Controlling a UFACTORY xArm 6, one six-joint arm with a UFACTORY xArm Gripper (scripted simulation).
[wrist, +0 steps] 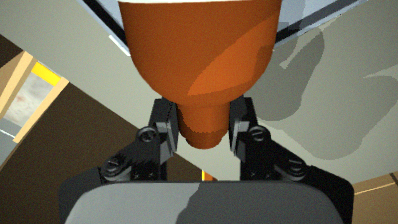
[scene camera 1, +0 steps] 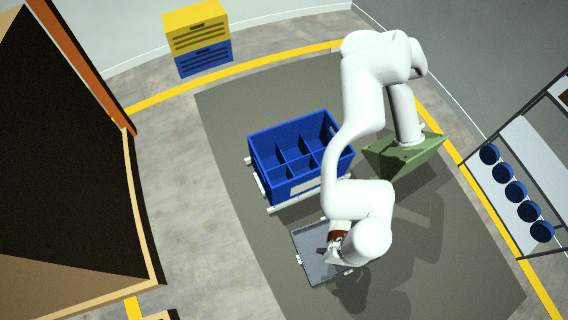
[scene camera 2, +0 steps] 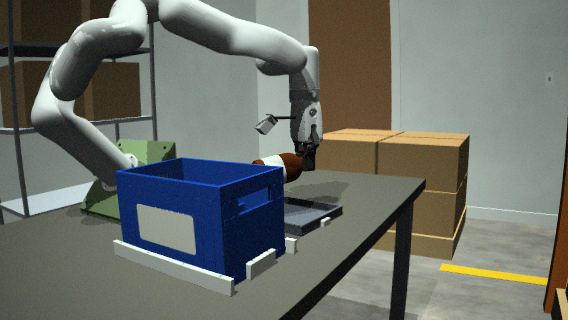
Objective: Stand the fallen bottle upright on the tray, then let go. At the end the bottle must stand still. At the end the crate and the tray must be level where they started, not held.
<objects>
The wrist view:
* my gripper: 203,95
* brown bottle: 201,63
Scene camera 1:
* grey tray: 308,238
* blue crate: 289,168
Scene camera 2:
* my gripper: 305,169
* brown bottle: 292,165
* grey tray: 307,213
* blue crate: 194,218
</objects>
